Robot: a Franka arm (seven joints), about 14 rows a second.
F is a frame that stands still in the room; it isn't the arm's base.
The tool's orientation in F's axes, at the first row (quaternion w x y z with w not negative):
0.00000 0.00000 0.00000 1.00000
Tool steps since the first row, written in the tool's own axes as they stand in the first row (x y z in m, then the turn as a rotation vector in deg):
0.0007 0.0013 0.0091 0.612 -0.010 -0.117
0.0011 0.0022 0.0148 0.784 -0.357 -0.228
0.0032 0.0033 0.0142 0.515 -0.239 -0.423
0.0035 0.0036 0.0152 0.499 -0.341 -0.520
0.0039 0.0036 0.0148 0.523 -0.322 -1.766
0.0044 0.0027 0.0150 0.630 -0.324 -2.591
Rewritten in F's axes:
-0.0007 -0.0013 0.0091 -0.612 0.010 -0.117
-0.0011 -0.0022 0.0148 -0.784 0.357 -0.228
-0.0032 -0.0033 0.0142 -0.515 0.239 -0.423
-0.0035 -0.0036 0.0152 -0.499 0.341 -0.520
-0.0039 -0.0036 0.0148 -0.523 0.322 -1.766
-0.0044 -0.0027 0.0150 -0.630 0.324 -2.591

